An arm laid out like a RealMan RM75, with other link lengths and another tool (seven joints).
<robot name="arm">
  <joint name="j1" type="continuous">
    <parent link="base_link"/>
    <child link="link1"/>
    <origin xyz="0 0 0.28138" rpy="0 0 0"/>
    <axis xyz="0 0 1"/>
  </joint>
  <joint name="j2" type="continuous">
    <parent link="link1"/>
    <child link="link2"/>
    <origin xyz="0 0 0" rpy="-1.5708 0 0"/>
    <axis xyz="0 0 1"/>
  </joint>
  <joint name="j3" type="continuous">
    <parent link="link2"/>
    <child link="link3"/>
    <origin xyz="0 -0.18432 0" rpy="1.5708 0 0"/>
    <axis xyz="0 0 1"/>
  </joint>
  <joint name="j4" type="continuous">
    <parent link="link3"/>
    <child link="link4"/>
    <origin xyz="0 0 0" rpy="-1.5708 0 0"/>
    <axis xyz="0 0 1"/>
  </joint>
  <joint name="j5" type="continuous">
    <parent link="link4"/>
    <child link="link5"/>
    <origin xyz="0 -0.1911 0" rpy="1.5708 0 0"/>
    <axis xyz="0 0 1"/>
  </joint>
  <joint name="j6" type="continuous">
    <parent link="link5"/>
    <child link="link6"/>
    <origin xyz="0 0 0" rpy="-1.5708 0 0"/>
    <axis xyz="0 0 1"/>
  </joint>
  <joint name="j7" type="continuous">
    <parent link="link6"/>
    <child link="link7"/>
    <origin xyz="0 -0.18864 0" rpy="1.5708 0 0"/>
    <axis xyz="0 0 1"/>
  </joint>
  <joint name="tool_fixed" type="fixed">
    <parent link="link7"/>
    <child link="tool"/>
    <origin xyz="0.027 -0.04 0.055" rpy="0 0.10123 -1.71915"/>
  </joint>
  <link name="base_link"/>
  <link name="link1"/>
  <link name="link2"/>
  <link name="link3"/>
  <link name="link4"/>
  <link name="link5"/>
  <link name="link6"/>
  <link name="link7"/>
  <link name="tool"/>
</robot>
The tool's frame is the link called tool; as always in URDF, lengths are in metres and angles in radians. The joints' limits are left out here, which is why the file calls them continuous.
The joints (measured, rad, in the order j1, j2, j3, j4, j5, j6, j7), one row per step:
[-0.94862, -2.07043, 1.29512, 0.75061, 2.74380, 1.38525, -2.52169]
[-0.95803, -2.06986, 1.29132, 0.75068, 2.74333, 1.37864, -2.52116]
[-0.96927, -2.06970, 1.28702, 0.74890, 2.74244, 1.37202, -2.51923]
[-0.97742, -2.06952, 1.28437, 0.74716, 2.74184, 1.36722, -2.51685]
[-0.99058, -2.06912, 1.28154, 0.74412, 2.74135, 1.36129, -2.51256]
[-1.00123, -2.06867, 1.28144, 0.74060, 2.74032, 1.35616, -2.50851]
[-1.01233, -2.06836, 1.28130, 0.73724, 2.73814, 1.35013, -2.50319]
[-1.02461, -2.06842, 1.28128, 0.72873, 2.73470, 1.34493, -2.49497]
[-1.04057, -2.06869, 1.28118, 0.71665, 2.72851, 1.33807, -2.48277]
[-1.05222, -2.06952, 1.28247, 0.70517, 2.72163, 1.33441, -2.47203]
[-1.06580, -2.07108, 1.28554, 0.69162, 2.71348, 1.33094, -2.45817]
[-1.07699, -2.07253, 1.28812, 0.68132, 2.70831, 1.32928, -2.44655]
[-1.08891, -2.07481, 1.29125, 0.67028, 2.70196, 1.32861, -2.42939]
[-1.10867, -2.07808, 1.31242, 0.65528, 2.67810, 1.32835, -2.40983]
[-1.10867, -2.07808, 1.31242, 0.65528, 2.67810, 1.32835, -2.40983]
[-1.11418, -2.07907, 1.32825, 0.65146, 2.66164, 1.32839, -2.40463]
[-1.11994, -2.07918, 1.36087, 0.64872, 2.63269, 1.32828, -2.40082]
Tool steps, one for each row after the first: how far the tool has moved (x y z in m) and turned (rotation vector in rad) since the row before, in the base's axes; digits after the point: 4 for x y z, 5 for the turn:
[0.0044, 0.0039, 0.0005, 0.00727, -0.00414, -0.01185]
[0.0049, 0.0038, 0.0001, 0.00542, -0.00463, -0.01294]
[0.0034, 0.0026, 0.0000, 0.00296, -0.00273, -0.01003]
[0.0053, 0.0037, 0.0000, 0.00241, -0.00234, -0.01609]
[0.0041, 0.0027, -0.0002, 0.00033, -0.00058, -0.01372]
[0.0047, 0.0028, -0.0005, 0.00014, -0.00184, -0.01563]
[0.0040, 0.0017, -0.0015, -0.00515, -0.00126, -0.01418]
[0.0054, 0.0018, -0.0023, -0.00828, -0.00291, -0.01848]
[0.0035, 0.0000, -0.0027, -0.01084, -0.00233, -0.01215]
[0.0041, -0.0005, -0.0036, -0.01517, -0.00140, -0.01536]
[0.0032, -0.0005, -0.0027, -0.01297, 0.00048, -0.01320]
[0.0037, -0.0011, -0.0035, -0.01814, 0.00075, -0.01735]
[0.0077, -0.0032, -0.0072, -0.03253, -0.00063, -0.02814]
[0.0000, 0.0000, 0.0000, 0.00000, 0.00000, 0.00000]
[0.0032, -0.0021, -0.0036, -0.01453, -0.00176, -0.01013]
[0.0042, -0.0035, -0.0052, -0.02131, -0.00040, -0.01479]

